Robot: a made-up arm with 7 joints. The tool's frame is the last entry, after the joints.
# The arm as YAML. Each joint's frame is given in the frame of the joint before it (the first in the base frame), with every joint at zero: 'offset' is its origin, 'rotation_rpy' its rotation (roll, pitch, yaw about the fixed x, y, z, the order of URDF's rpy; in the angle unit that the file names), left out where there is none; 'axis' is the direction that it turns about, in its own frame. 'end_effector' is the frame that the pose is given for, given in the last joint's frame.
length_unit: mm
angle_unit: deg
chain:
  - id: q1
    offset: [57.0, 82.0, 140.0]
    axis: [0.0, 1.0, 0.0]
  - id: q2
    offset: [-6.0, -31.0, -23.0]
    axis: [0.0, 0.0, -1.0]
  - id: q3
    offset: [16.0, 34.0, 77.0]
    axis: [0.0, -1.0, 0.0]
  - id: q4
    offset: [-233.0, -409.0, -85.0]
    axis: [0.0, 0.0, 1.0]
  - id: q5
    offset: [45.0, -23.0, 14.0]
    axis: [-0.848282, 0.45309, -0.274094]
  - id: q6
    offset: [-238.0, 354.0, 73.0]
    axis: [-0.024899, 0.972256, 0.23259]
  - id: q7
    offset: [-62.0, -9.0, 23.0]
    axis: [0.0, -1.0, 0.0]
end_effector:
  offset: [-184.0, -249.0, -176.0]
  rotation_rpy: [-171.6, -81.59, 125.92]
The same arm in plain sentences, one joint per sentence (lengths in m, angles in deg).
The arm has seven revolute joints in a row. What follows holds with every joint at zero, and every direction is one of the base frame's.
Joint 1 sits 0.0570 m along +x and 0.0820 m along +y and 0.1400 m along +z from the base frame's origin and rotates about +y.
Joint 2 sits 0.0060 m along -x and 0.0310 m along -y and 0.0230 m along -z from joint 1 and rotates about -z.
Joint 3 sits 0.0160 m along +x and 0.0340 m along +y and 0.0770 m along +z from joint 2 and rotates about -y.
Joint 4 sits 0.2330 m along -x and 0.4090 m along -y and 0.0850 m along -z from joint 3 and rotates about +z.
Joint 5 sits 0.0450 m along +x and 0.0230 m along -y and 0.0140 m along +z from joint 4 and rotates about the direction (-0.848282, 0.45309, -0.274094).
Joint 6 sits 0.2380 m along -x and 0.3540 m along +y and 0.0730 m along +z from joint 5 and rotates about the direction (-0.024899, 0.972256, 0.23259).
Joint 7 sits 0.0620 m along -x and 0.0090 m along -y and 0.0230 m along +z from joint 6 and rotates about -y.
The tool frame, which is the frame that the pose is given for, sits 0.1840 m along -x and 0.2490 m along -y and 0.1760 m along -z from joint 7; its axes are the base frame's turned by roll -171.60, pitch -81.59 and yaw 125.92 deg (as in URDF: about the fixed x, then y, then z).

